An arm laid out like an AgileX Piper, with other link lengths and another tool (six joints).
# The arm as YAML. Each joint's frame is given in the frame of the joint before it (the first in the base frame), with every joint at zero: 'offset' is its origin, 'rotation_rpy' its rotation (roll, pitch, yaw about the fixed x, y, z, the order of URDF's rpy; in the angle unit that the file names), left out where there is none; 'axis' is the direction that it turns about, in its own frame. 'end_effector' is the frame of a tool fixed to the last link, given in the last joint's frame.
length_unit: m
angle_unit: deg
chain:
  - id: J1
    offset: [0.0, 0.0, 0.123]
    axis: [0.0, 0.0, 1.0]
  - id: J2
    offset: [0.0, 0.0, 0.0]
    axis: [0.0, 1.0, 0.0]
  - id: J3
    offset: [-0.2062, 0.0, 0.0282]
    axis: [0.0, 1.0, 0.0]
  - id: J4
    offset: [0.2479, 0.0, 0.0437]
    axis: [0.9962, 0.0, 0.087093]
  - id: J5
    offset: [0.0, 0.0, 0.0]
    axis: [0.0, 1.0, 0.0]
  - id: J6
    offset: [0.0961, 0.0, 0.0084]
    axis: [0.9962, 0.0, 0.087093]
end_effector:
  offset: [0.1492, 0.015, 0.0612]
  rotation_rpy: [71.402, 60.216, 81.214]
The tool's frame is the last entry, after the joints.
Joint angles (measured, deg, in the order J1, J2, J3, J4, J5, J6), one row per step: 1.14, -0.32, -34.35, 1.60, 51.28, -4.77; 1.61, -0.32, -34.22, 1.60, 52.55, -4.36; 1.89, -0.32, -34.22, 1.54, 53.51, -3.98; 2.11, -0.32, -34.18, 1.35, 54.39, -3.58; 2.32, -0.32, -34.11, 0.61, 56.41, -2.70; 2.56, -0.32, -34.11, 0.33, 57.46, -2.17; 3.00, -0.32, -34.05, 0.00, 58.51, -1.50; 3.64, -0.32, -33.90, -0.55, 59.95, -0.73; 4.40, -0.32, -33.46, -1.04, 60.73, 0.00; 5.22, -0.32, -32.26, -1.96, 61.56, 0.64; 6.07, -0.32, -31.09, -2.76, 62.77, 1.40; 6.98, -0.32, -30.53, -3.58, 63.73, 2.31; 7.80, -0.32, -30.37, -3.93, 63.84, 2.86; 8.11, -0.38, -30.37, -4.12, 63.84, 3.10
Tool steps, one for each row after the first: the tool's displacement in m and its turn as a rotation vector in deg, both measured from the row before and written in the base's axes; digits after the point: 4 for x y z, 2 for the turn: 0.0000, 0.0016, -0.0065, 0.34, 1.42, 0.41; -0.0003, 0.0007, -0.0042, 0.28, 0.98, 0.17; -0.0002, 0.0000, -0.0041, 0.19, 0.94, 0.02; -0.0004, -0.0021, -0.0094, 0.17, 2.11, -0.48; -0.0005, -0.0004, -0.0046, 0.24, 1.06, -0.09; -0.0005, 0.0001, -0.0050, 0.32, 1.13, 0.02; -0.0007, 0.0000, -0.0074, 0.21, 1.60, 0.02; 0.0003, 0.0007, -0.0066, 0.22, 1.23, 0.18; 0.0018, -0.0004, -0.0126, -0.29, 2.00, -0.02; 0.0009, -0.0001, -0.0140, -0.15, 2.35, 0.01; -0.0002, -0.0002, -0.0082, 0.01, 1.48, -0.03; 0.0000, 0.0016, -0.0015, 0.17, 0.26, 0.35; -0.0001, 0.0003, 0.0003, 0.07, -0.07, 0.09
